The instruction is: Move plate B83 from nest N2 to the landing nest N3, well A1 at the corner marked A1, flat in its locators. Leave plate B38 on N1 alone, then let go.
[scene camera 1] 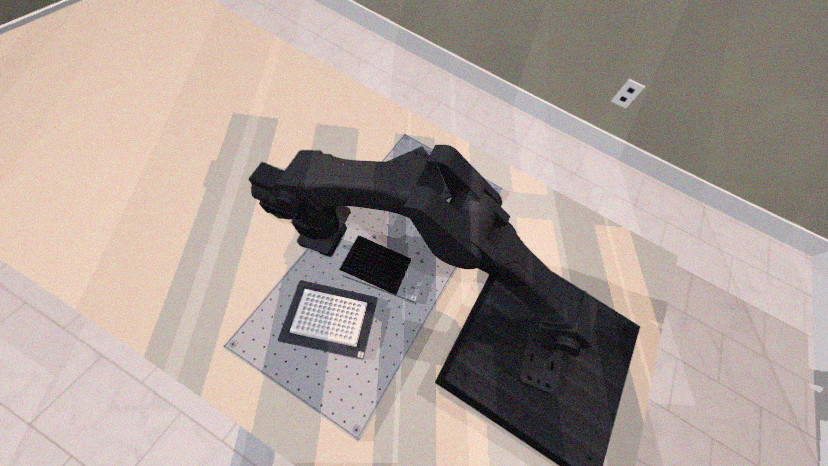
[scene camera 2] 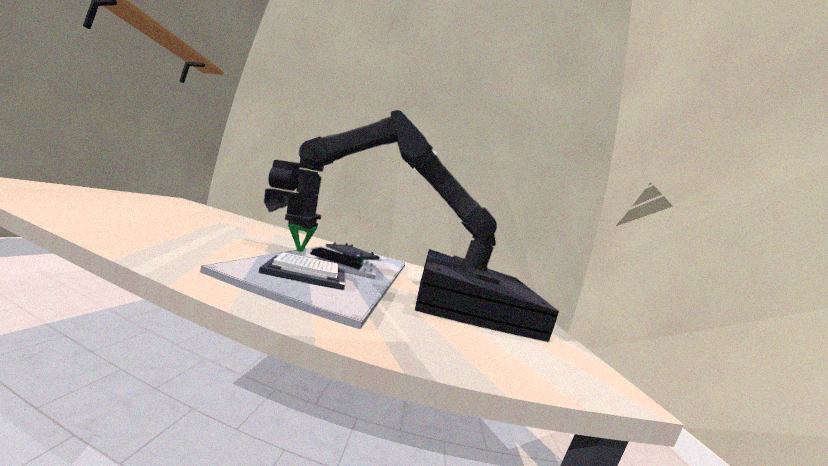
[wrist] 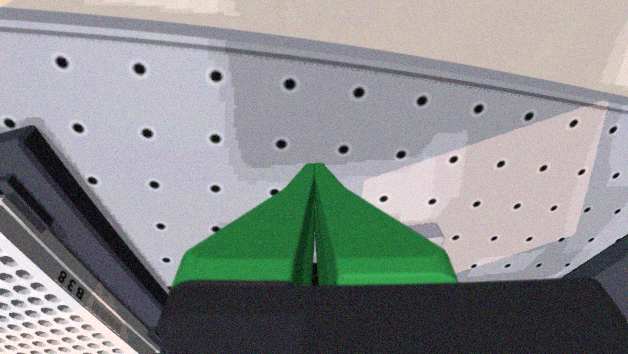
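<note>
My gripper (scene camera 2: 300,249) (wrist: 314,177) has green fingers shut with nothing between them. It points down above the board's far edge, beyond the plates; the arm hides its fingers in scene camera 1. The black plate B83 (scene camera 1: 375,264) (scene camera 2: 336,256) lies on the clear middle nest N2 (scene camera 1: 407,295). The white plate B38 (scene camera 1: 328,316) (scene camera 2: 305,264) (wrist: 47,310) sits in the dark nest N1 (scene camera 1: 324,345) (scene camera 2: 301,280) (wrist: 85,235), left of the fingers in the wrist view. The dark landing nest N3 (scene camera 2: 351,250) is behind B83; the arm covers it in scene camera 1.
The nests stand on a perforated grey board (scene camera 1: 324,393) (scene camera 2: 347,309) (wrist: 165,105) on the pale table (scene camera 2: 457,370). The arm's black base box (scene camera 1: 492,399) (scene camera 2: 483,303) stands to the right of the board. The arm reaches over the far part of the board.
</note>
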